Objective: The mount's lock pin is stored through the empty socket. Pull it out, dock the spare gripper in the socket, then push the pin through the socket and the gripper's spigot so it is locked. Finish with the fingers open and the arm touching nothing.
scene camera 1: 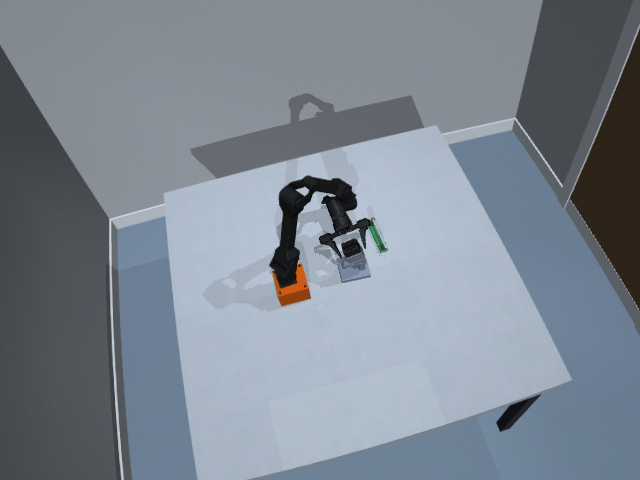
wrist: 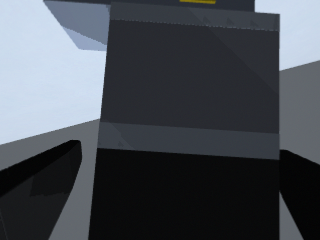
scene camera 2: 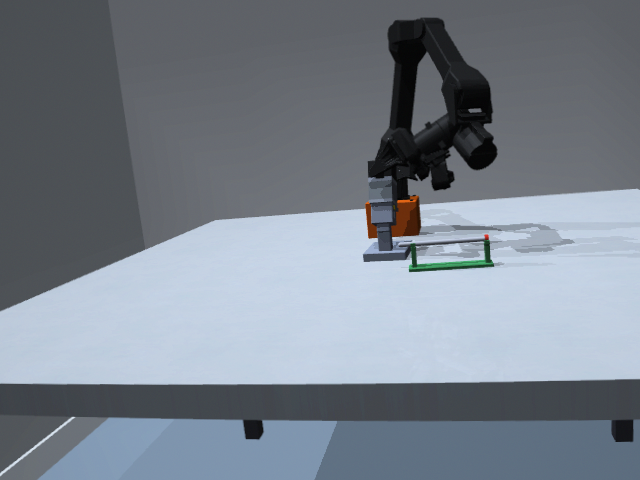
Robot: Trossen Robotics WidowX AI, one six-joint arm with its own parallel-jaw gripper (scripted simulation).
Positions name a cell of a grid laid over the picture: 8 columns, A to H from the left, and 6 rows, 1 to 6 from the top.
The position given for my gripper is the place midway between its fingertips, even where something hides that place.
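Note:
My gripper (scene camera 2: E3) (scene camera 1: E4) (wrist: E4): open, holding nothing. Visible: dark spare gripper (scene camera 2: E3) (wrist: E4); grey mount (scene camera 2: E3); green rack (scene camera 2: F4).

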